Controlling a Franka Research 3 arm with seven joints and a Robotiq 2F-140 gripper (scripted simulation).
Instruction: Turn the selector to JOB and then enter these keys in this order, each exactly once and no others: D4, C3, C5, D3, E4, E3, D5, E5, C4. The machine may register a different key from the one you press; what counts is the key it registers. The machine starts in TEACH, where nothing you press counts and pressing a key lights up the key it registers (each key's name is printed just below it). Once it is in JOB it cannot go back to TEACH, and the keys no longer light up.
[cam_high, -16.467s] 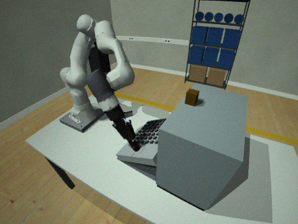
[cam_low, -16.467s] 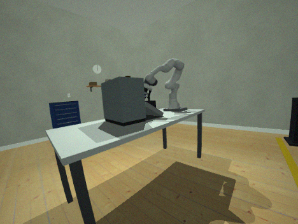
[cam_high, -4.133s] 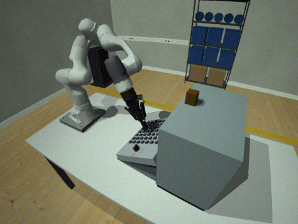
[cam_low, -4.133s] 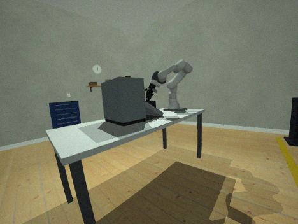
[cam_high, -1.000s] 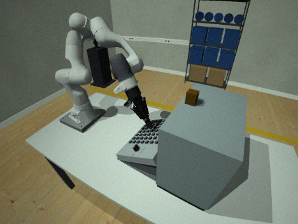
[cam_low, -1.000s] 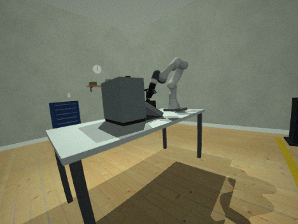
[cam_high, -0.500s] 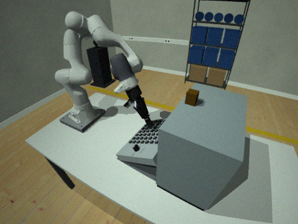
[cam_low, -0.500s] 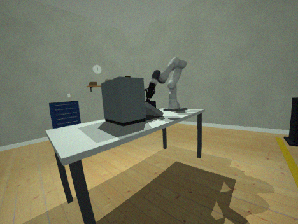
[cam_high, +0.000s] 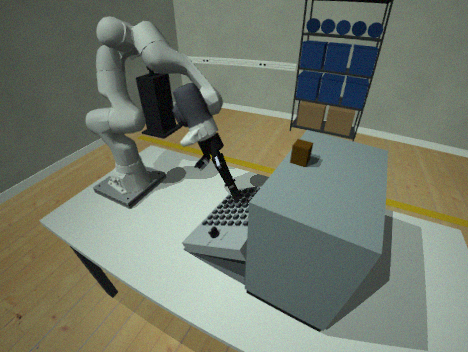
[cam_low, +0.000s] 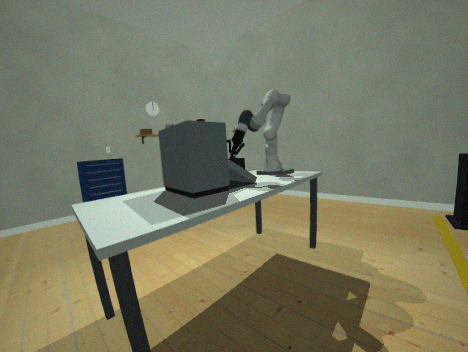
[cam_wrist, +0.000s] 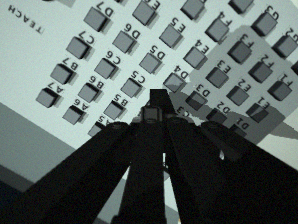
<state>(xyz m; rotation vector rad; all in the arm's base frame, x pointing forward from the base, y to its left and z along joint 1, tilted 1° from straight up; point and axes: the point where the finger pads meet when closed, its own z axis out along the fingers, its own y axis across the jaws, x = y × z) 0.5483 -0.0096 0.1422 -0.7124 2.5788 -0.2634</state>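
My gripper is now 40 mm short of the key and 50 mm above it. Also, from my hand: selector knob: 10 mm behind, 160 mm to the right, 60 mm below.
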